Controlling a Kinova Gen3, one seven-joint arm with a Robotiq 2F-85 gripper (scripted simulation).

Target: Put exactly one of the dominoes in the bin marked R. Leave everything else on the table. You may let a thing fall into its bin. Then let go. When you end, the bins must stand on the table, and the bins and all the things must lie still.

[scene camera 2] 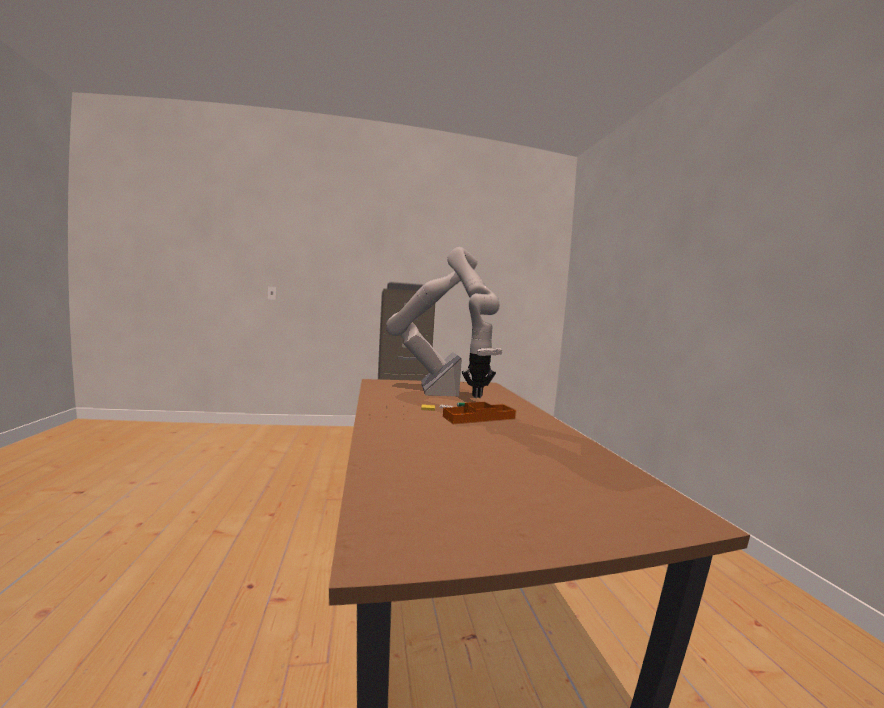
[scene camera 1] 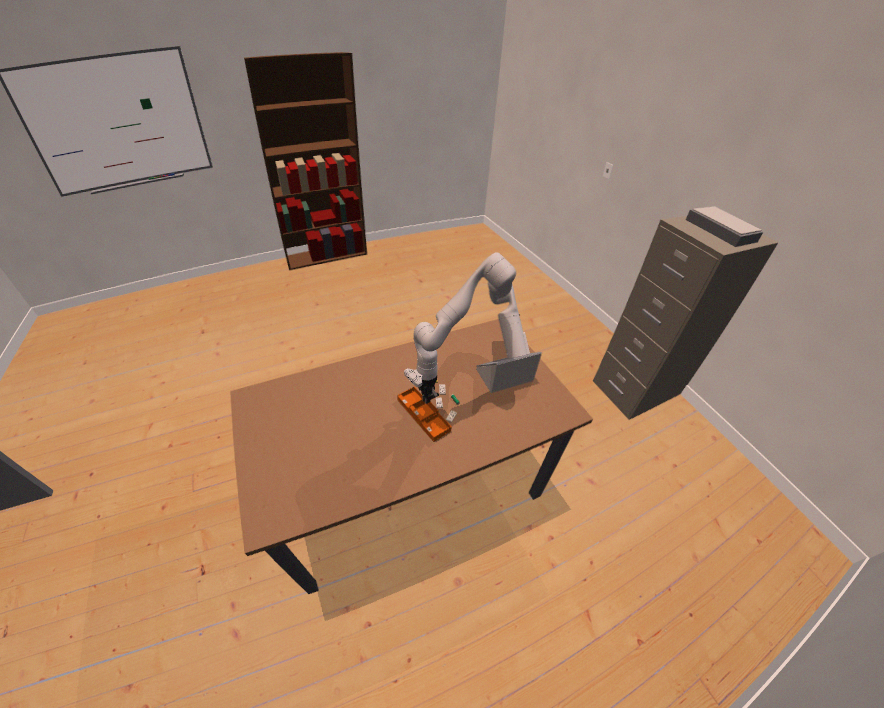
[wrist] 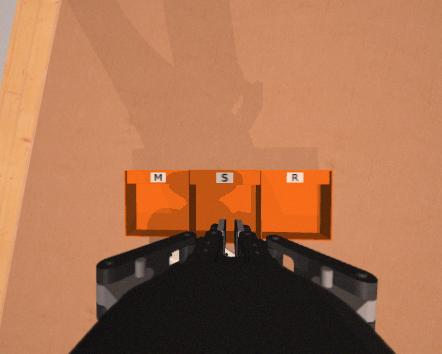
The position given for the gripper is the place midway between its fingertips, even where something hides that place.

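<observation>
The scene shows the gripper (scene camera 2: 477,397), which the wrist view shows as well (wrist: 230,229).
</observation>
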